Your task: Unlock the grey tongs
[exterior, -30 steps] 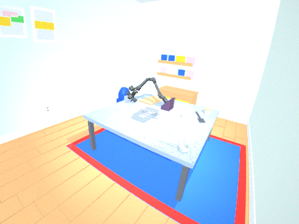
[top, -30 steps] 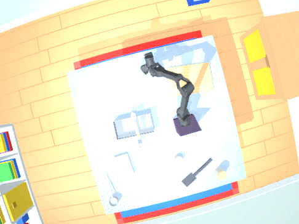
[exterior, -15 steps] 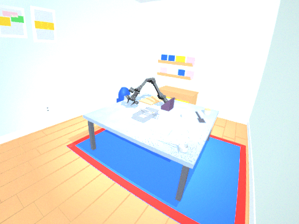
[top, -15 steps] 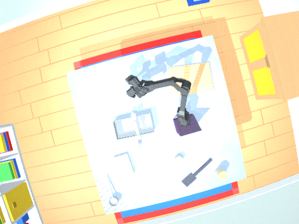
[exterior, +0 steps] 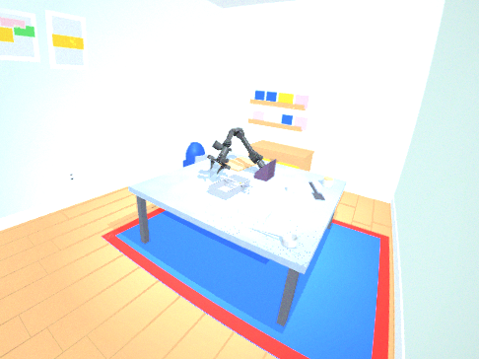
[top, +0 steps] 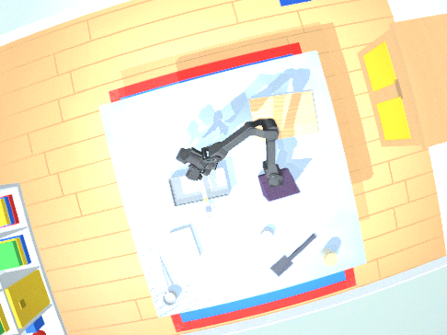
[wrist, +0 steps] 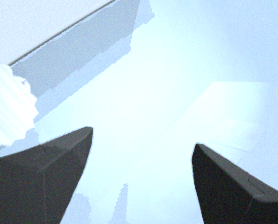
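Now: the yellow lock piece 4 cm behind my gripper tip, 22 cm to the left of it and 4 cm below it. The rest, counted from my gripper tip: roasting tin: 2 cm behind, 14 cm to the left, 8 cm below; then white slab: 14 cm ahead, 45 cm to the left, 9 cm below; then wooden board: 57 cm behind, 12 cm to the right, 10 cm below.
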